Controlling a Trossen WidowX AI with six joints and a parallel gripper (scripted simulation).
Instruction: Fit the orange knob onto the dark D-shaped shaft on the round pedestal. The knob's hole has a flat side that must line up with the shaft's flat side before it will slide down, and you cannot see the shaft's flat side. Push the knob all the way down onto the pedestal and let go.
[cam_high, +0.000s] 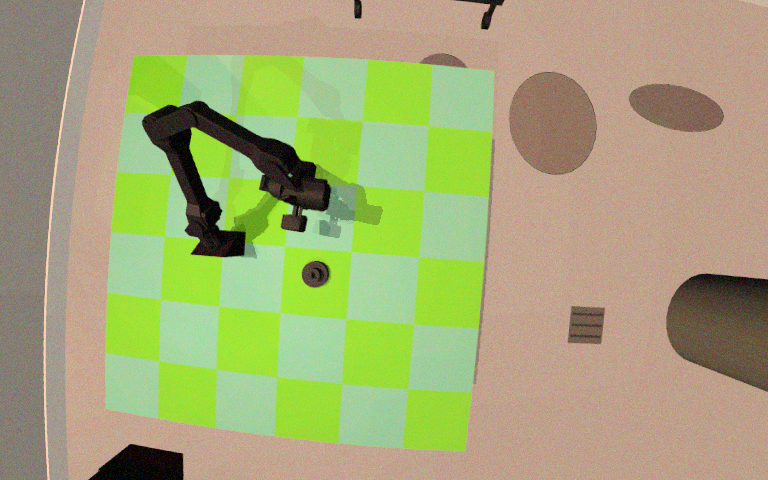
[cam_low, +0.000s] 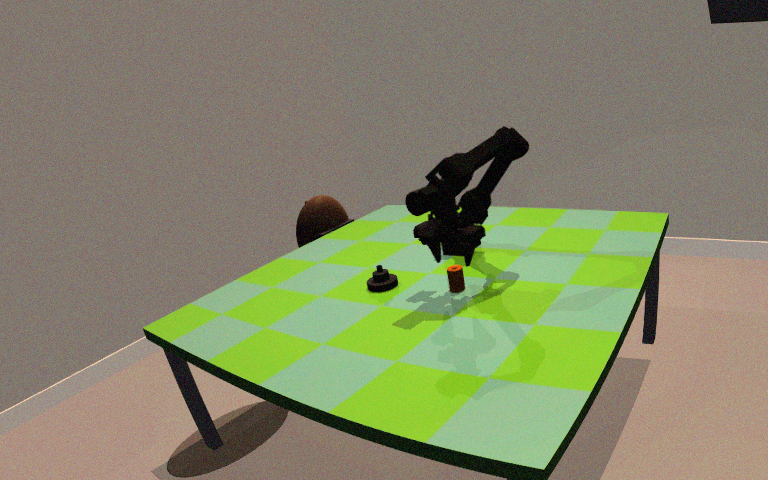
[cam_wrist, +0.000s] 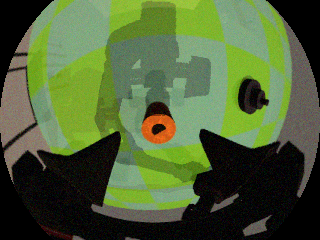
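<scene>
My gripper tip is 4 cm above the orange knob. From my gripper tip the other things lie so: dark round pedestal: 5 cm ahead, 22 cm to the right, 4 cm below.
</scene>
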